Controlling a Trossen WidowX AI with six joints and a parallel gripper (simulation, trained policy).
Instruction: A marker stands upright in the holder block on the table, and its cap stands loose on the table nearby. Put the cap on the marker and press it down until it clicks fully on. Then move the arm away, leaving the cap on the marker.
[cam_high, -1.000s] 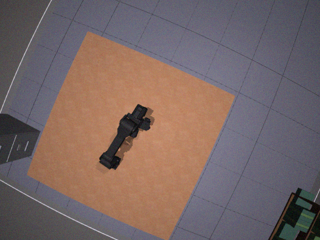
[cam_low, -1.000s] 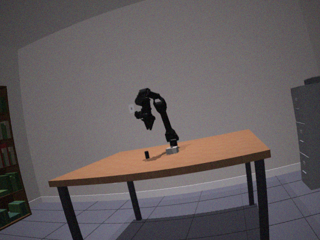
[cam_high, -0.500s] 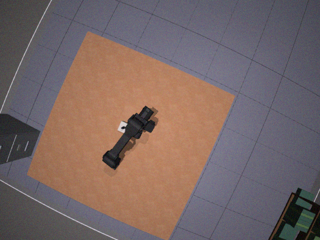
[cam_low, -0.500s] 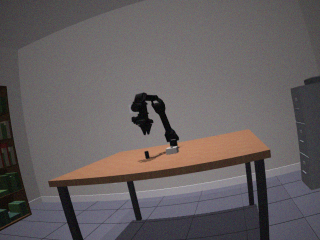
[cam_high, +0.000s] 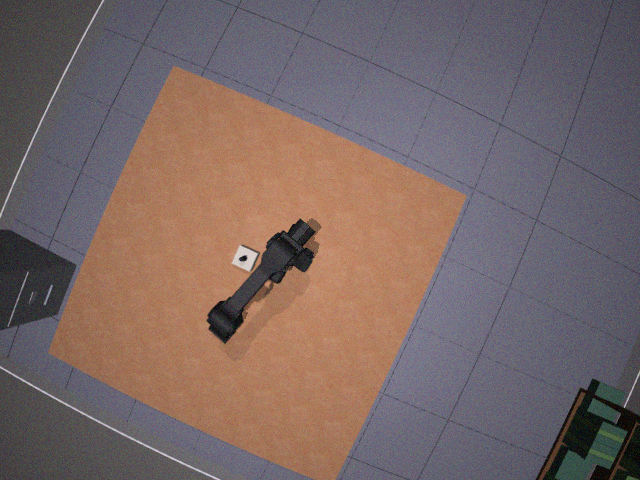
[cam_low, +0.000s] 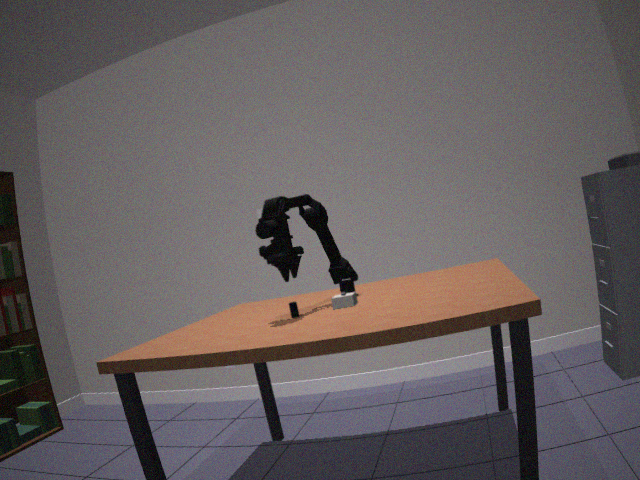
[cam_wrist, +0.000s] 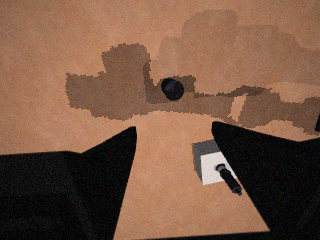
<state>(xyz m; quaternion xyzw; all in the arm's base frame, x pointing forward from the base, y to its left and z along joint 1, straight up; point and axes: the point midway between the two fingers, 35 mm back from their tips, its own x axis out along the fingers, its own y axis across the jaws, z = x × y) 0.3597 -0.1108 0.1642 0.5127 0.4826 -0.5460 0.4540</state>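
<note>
Now: the black marker cap 2 cm behind my gripper tip, 2 cm to the right of it and 10 cm below it. Round my gripper tip: holder block 9 cm behind, 15 cm to the left, 11 cm below; dark marker 9 cm behind, 15 cm to the left, 5 cm below.
</note>
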